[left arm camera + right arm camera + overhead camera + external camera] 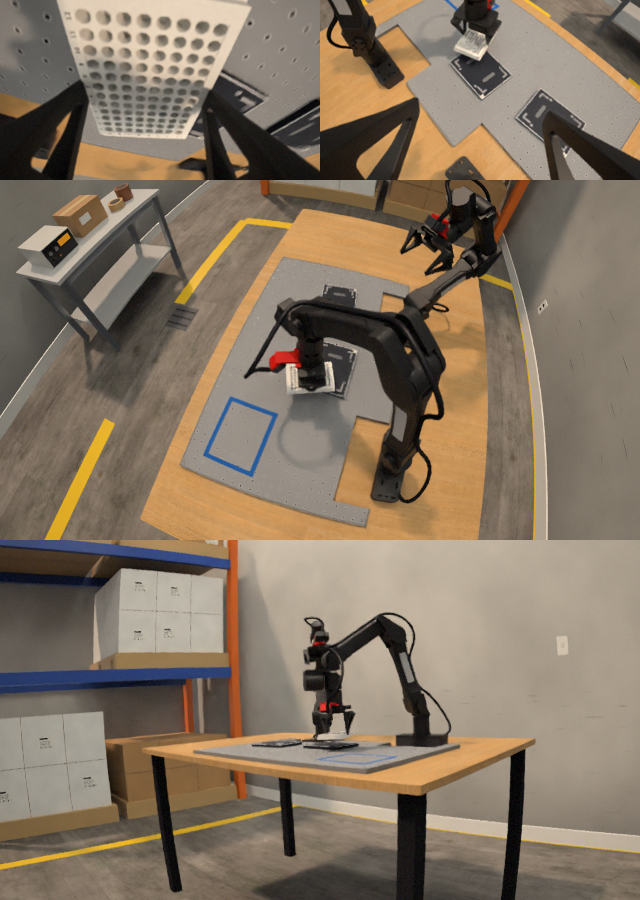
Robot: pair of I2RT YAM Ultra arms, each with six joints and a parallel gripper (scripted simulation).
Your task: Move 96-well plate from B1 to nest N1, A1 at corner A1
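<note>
Right now my left hand is 1 cm above the white 96-well plate. The rest, counted from my left hand: black plate nest (1 cm behind, 32 cm to the right, 5 cm below).
</note>
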